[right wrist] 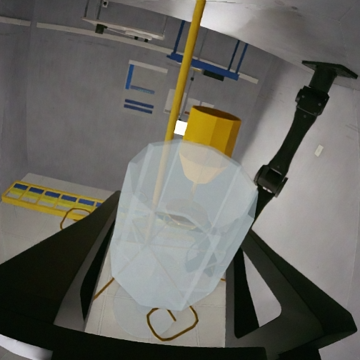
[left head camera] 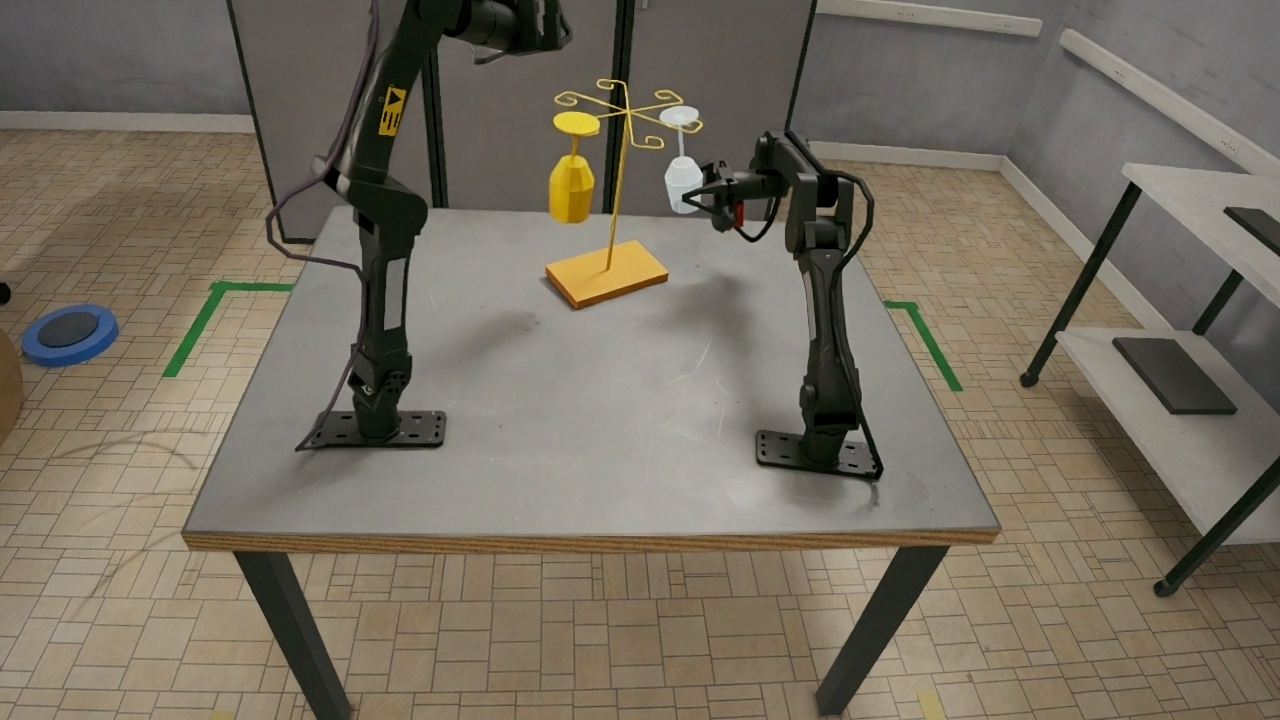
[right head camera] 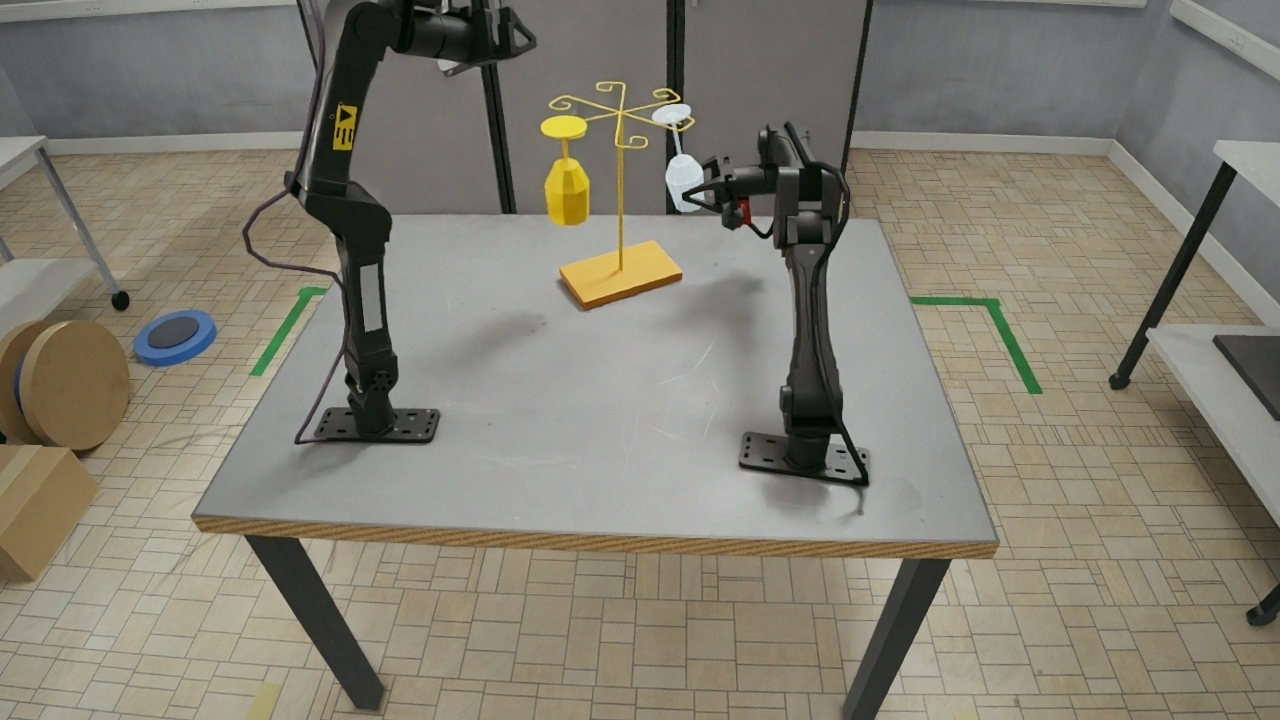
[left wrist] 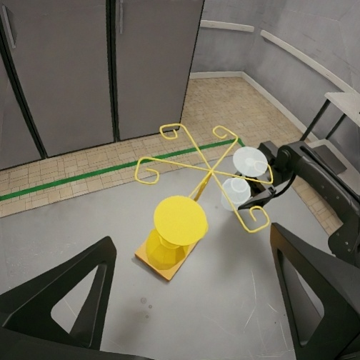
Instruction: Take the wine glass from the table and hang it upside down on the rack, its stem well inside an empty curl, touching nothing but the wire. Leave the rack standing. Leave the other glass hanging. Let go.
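Frame: origin at the left arm's base, x up, y left, z back, level; centimetres.
Seen in the pictures: left gripper, fingertip midpoint: (left head camera: 542, 41) (right head camera: 511, 49); right gripper, fingertip midpoint: (left head camera: 678, 189) (right head camera: 680, 188); left arm's base, origin of the base link: (left head camera: 380, 430) (right head camera: 378, 426); right arm's base, origin of the base link: (left head camera: 816, 456) (right head camera: 804, 460).
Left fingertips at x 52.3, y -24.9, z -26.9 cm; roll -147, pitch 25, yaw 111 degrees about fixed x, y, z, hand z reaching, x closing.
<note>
Pixels of each thing's top centre, then the offset from my left fingertips to it. "pt": a spot on its surface instead. Level surfaces: height alone.
- clear wine glass, middle of its top: (right head camera: 681, 108) (left head camera: 689, 110) dx -14.9, dy -25.7, dz -13.7 cm
- yellow rack, middle of its top: (left head camera: 624, 103) (right head camera: 616, 104) dx -14.6, dy -14.4, dz -14.8 cm
- yellow glass, middle of its top: (left head camera: 574, 119) (right head camera: 562, 123) dx -15.0, dy -5.5, dz -7.9 cm
- rack's orange base, surface spot: (left head camera: 606, 274) (right head camera: 618, 275) pt dx -50.0, dy -13.4, dz -13.9 cm
- grey table, its level: dx -52.3 cm
The clear wine glass (left head camera: 684, 183) (right head camera: 684, 179) (left wrist: 235, 194) (right wrist: 182, 235) is upside down, slightly tilted, high at the rack's right side. Its foot overlaps a right-hand wire arm; I cannot tell whether its stem is inside the curl. My right gripper (left head camera: 693, 197) (right head camera: 693, 195) is shut on its bowl. The yellow rack (left head camera: 615, 201) (right head camera: 620, 201) (left wrist: 211, 171) (right wrist: 185, 70) stands upright. The yellow glass (left head camera: 571, 189) (right head camera: 567, 193) (left wrist: 179, 220) (right wrist: 212, 131) hangs upside down at its left; its foot hides its curl in the left wrist view. My left gripper (left head camera: 563, 34) (right head camera: 526, 41) (left wrist: 187, 238) is open and empty, high up left of the rack.
The rack's orange base (left head camera: 606, 274) (right head camera: 621, 274) (left wrist: 169, 274) rests on the grey table (left head camera: 572, 447) (right head camera: 581, 447). Other wire curls (left wrist: 148, 171) (left wrist: 259, 215) spread around the post, one in front of the clear glass in the left wrist view. Grey cabinets (left head camera: 528, 134) (right head camera: 581, 53) stand behind.
</note>
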